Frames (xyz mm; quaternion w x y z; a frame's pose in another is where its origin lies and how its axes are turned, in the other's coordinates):
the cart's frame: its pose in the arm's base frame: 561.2 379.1 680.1 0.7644 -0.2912 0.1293 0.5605
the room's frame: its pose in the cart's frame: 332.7 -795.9 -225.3 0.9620 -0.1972 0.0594 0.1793
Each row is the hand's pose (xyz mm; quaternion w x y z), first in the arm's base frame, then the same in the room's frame.
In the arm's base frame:
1: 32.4 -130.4 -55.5 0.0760 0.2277 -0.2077 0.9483
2: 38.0 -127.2 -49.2 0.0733 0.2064 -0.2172 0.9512
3: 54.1 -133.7 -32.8 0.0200 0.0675 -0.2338 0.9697
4: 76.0 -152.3 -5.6 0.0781 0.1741 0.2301 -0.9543
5: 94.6 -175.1 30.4 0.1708 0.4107 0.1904 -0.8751
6: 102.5 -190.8 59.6 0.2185 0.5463 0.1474 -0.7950
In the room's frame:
1: 75.3 1612.6 -2.3 0.5688 -0.0846 -0.7008 0.4221
2: 73.1 1604.4 0.8 0.5776 -0.1048 -0.6927 0.4190
3: 57.3 1586.7 -1.5 0.6193 -0.2209 -0.6093 0.4432
4: 25.6 1564.0 -8.2 0.6598 -0.3975 -0.4241 0.4763
5: -15.6 1542.5 -10.9 0.6616 -0.5372 -0.1942 0.4858
6: -47.3 1530.4 -7.8 0.6442 -0.5971 -0.0363 0.4766

